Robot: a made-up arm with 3 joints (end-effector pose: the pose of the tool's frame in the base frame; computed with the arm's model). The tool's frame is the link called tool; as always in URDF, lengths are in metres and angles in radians.
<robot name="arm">
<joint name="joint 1" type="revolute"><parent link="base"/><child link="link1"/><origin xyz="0 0 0.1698" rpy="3.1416 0 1.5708"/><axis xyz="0 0 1"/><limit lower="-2.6" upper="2.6"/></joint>
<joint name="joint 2" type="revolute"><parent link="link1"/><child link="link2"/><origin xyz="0.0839 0.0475 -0.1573" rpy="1.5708 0 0"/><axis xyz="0 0 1"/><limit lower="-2.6" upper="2.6"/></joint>
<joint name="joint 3" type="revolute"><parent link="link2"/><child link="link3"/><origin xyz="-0.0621 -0.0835 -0.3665"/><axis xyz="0 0 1"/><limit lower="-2.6" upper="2.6"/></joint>
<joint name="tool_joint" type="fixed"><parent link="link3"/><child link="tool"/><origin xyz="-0.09 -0.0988 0.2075" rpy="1.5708 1.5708 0"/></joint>
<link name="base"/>
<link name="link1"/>
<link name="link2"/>
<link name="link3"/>
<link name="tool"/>
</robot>
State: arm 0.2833 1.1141 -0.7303
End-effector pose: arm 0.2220 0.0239 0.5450 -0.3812 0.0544 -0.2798
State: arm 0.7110 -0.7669 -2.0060
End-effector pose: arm 0.1758 -0.1123 0.2195 2.6159 -0.9712 -0.1811
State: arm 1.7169 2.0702 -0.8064
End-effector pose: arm 0.2212 -0.2413 0.4573 -0.9227 1.0684 -1.4595
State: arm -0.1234 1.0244 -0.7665
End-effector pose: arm 0.1974 0.0861 0.5420 -0.2576 -0.0159 0.1227
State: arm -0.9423 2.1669 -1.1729
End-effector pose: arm -0.0578 0.2973 0.4609 -0.9169 -0.4671 0.8612
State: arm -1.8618 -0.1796 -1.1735
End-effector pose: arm 0.0442 0.2288 0.3316 0.9179 1.2332 1.5357
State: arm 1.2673 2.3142 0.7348
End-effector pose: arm 0.3348 -0.1115 0.2262 -2.4707 1.8152 -0.0841
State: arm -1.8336 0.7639 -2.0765
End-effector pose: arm -0.0327 0.2050 0.3686 0.9049 1.1805 1.5327
